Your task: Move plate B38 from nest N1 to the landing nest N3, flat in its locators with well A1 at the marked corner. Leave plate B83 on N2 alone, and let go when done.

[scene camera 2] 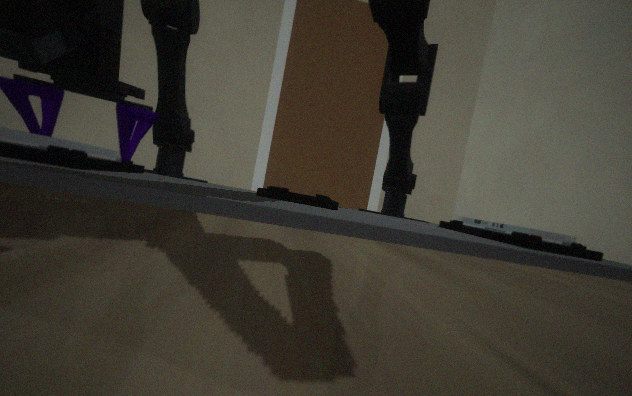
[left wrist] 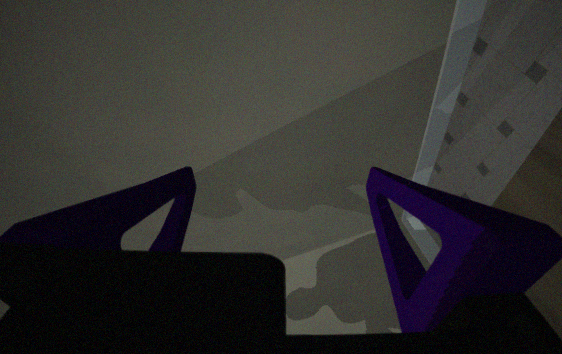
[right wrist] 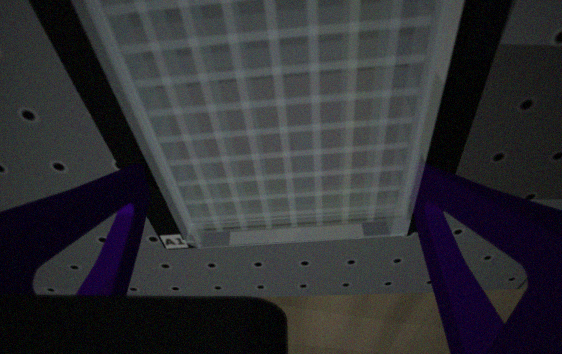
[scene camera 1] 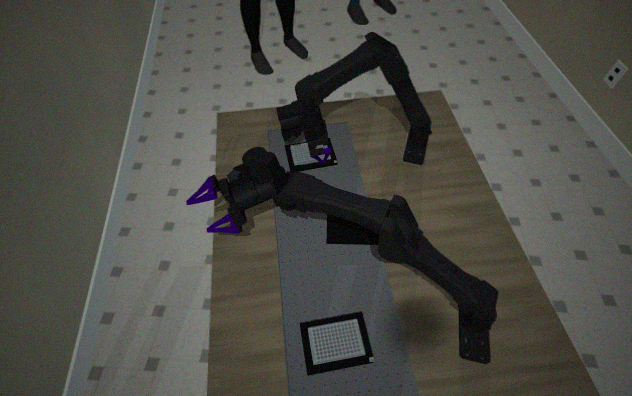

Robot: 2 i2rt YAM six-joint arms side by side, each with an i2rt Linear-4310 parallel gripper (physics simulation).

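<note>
A clear well plate (scene camera 1: 300,154) (scene camera 2: 20,136) (right wrist: 275,125) lies in the far black nest (scene camera 1: 312,167) (scene camera 2: 65,156) (right wrist: 90,85); an A1 tag (right wrist: 175,242) marks a corner. My right gripper (scene camera 1: 324,155) (scene camera 2: 85,148) (right wrist: 280,178) is open, pointing down, its fingers low on either side of this plate near the A1 end. Another plate (scene camera 1: 336,342) (scene camera 2: 520,231) lies in the near nest (scene camera 1: 306,345) (scene camera 2: 530,242). The middle nest (scene camera 1: 350,234) (scene camera 2: 297,197) holds no visible plate. Plate and nest numbers are unreadable. My left gripper (scene camera 1: 198,216) (left wrist: 281,176) is open and empty, off to the left.
The left arm (scene camera 1: 345,197) stretches across the grey perforated board (scene camera 1: 320,280) and partly covers the middle nest in scene camera 1. The right arm (scene camera 1: 340,70) reaches over the far end. The board lies on a wooden table (scene camera 1: 245,320).
</note>
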